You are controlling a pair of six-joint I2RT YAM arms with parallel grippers.
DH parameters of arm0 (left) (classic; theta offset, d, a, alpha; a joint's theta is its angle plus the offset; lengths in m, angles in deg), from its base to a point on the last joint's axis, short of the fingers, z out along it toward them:
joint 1: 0 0.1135 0.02 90
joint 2: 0 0 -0.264 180
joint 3: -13.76 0 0.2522 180
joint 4: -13.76 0 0.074 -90
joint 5: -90 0 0 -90
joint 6: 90 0.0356 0 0
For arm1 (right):
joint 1: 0 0.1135 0.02 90
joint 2: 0 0 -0.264 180
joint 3: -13.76 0 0.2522 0
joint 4: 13.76 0 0.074 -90
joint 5: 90 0 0 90
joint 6: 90 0.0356 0 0
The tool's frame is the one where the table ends.
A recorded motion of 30 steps. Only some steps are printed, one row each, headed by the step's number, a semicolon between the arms.
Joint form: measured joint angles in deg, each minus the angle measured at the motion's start. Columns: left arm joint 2, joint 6, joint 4, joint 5, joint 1, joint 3; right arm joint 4, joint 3, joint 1, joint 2, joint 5, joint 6.
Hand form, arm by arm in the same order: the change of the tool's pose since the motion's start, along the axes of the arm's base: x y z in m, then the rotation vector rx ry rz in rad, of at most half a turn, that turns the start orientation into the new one. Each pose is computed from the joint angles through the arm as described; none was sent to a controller.
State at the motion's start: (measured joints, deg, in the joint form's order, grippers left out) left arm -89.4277 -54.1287 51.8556 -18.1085 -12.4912 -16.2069; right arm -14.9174 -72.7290 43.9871 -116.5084 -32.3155 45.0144
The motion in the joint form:
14: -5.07 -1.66 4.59 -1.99 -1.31 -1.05; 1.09 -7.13 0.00 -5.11 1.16 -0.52
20: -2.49 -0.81 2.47 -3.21 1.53 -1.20; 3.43 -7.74 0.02 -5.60 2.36 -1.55
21: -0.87 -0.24 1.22 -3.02 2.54 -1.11; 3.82 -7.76 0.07 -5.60 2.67 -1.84
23: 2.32 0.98 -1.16 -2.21 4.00 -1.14; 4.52 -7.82 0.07 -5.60 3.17 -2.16
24: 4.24 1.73 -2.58 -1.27 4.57 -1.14; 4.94 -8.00 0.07 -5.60 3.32 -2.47
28: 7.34 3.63 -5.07 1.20 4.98 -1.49; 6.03 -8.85 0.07 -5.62 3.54 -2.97
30: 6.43 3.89 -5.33 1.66 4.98 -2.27; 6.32 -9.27 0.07 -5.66 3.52 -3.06
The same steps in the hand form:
14: 0.0058 -0.0084 -0.0081 -0.0371 0.0082 -0.0454; 0.0191 0.0176 -0.0023 0.0028 -0.0265 -0.0141
20: 0.0078 0.0033 -0.0007 -0.0349 -0.0089 -0.0210; 0.0199 0.0177 -0.0068 -0.0350 -0.0220 -0.0241
21: 0.0075 0.0079 0.0033 -0.0265 -0.0193 -0.0036; 0.0195 0.0177 -0.0074 -0.0424 -0.0237 -0.0256
23: 0.0069 0.0150 0.0120 -0.0065 -0.0453 0.0280; 0.0195 0.0172 -0.0082 -0.0546 -0.0237 -0.0305
24: 0.0061 0.0181 0.0171 0.0086 -0.0611 0.0491; 0.0196 0.0173 -0.0079 -0.0595 -0.0264 -0.0303
28: 0.0054 0.0215 0.0263 0.0483 -0.0945 0.0864; 0.0208 0.0183 -0.0052 -0.0657 -0.0323 -0.0296
30: 0.0090 0.0213 0.0258 0.0560 -0.0901 0.0923; 0.0215 0.0190 -0.0036 -0.0648 -0.0346 -0.0287

